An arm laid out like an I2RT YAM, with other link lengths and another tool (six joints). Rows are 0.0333 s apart.
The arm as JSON. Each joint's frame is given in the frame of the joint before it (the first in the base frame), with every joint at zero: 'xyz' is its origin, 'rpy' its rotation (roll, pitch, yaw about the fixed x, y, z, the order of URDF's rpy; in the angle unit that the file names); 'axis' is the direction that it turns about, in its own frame. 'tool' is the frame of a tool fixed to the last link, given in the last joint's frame.
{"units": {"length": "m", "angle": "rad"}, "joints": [
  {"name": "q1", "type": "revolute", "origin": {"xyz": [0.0, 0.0, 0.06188], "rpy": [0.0, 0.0, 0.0]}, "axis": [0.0, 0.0, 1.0]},
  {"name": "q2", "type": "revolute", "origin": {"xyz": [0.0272, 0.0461, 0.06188], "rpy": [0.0, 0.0, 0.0]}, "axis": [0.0, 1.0, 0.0]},
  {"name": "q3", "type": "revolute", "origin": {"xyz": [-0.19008, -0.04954, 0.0], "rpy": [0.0, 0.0, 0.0]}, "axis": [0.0, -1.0, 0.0]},
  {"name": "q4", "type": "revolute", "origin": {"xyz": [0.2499, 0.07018, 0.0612], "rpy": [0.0, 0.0, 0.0]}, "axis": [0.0, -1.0, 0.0]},
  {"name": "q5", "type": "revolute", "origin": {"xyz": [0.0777, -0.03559, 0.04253], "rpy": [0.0, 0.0, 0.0]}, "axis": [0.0, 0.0, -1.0]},
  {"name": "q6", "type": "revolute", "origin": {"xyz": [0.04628, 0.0, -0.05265], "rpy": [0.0, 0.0, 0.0]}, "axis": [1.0, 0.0, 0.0]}
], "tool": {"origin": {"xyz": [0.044, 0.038, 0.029], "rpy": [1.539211, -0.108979, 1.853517]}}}
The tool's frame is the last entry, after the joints.
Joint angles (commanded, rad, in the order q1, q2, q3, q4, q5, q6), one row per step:
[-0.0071, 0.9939, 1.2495, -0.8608, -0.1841, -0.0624]
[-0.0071, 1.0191, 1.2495, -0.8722, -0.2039, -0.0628]
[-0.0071, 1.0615, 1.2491, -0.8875, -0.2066, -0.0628]
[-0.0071, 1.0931, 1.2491, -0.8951, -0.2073, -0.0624]
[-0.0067, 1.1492, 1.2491, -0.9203, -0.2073, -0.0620]
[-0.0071, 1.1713, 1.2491, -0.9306, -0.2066, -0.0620]
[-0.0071, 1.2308, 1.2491, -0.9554, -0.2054, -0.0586]
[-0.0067, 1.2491, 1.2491, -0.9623, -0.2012, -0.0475]
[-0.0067, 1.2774, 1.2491, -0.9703, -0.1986, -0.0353]
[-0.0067, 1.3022, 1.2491, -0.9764, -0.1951, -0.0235]
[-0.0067, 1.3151, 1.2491, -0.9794, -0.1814, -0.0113]
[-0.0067, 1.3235, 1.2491, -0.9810, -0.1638, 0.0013]
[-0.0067, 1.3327, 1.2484, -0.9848, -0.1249, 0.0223]
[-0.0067, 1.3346, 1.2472, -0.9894, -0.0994, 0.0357]
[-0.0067, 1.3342, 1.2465, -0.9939, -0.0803, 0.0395]
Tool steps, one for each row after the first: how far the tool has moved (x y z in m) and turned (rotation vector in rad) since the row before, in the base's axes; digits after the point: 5 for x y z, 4 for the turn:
[0.00325, 0.00159, -0.00760, 0.0115, 0.0364, 0.0163]
[0.00666, 0.00017, -0.01353, 0.0021, 0.0581, 0.0021]
[0.00493, 0.00001, -0.00965, 0.0010, 0.0393, 0.0003]
[0.00670, 0.00007, -0.01889, 0.0008, 0.0814, 0.0001]
[0.00231, -0.00020, -0.00756, -0.0003, 0.0324, -0.0009]
[0.00554, -0.00022, -0.01999, 0.0017, 0.0850, -0.0033]
[0.00195, -0.00052, -0.00609, 0.0031, 0.0274, -0.0109]
[0.00284, -0.00056, -0.00910, 0.0048, 0.0387, -0.0114]
[0.00244, -0.00062, -0.00798, 0.0034, 0.0332, -0.0117]
[0.00174, -0.00147, -0.00463, -0.0056, 0.0182, -0.0173]
[0.00152, -0.00182, -0.00332, -0.0090, 0.0122, -0.0195]
[0.00196, -0.00389, -0.00480, -0.0237, 0.0169, -0.0371]
[0.00046, -0.00259, -0.00229, -0.0160, 0.0093, -0.0239]
[-0.00019, -0.00177, -0.00125, -0.0150, 0.0052, -0.0124]

